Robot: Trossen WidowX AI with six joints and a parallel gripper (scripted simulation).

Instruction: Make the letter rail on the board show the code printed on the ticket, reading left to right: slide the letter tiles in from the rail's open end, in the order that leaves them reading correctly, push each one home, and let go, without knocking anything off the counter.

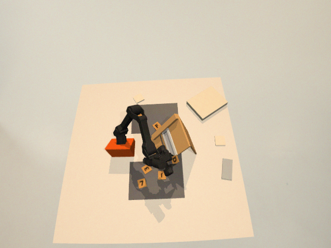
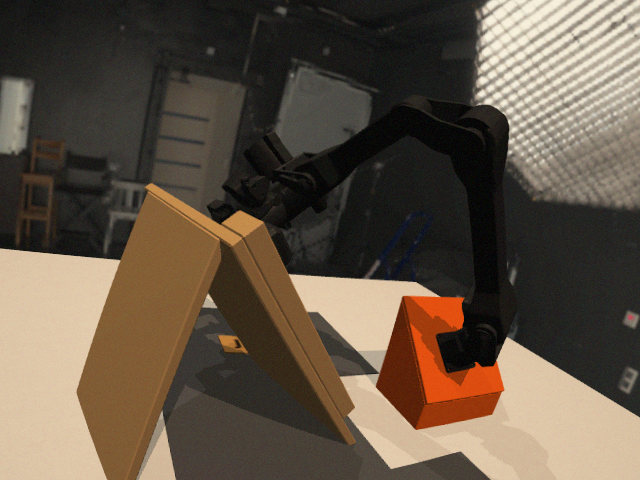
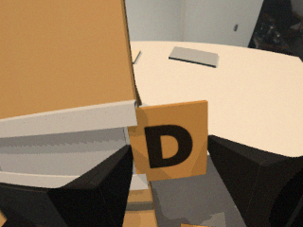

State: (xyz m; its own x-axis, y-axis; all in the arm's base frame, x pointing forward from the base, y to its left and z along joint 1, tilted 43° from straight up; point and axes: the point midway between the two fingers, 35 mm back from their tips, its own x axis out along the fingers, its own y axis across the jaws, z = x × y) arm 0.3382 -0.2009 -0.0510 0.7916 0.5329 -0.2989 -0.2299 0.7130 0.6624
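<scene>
Right now the white ticket is 8 cm behind my gripper tip, 9 cm to the left of it and 8 cm below it. The rest, counted from my gripper tip: cream slab: 32 cm ahead, 52 cm to the left, 15 cm below; d tile: right at my gripper tip; grey plate: 37 cm ahead, 5 cm to the right, 16 cm below.
</scene>
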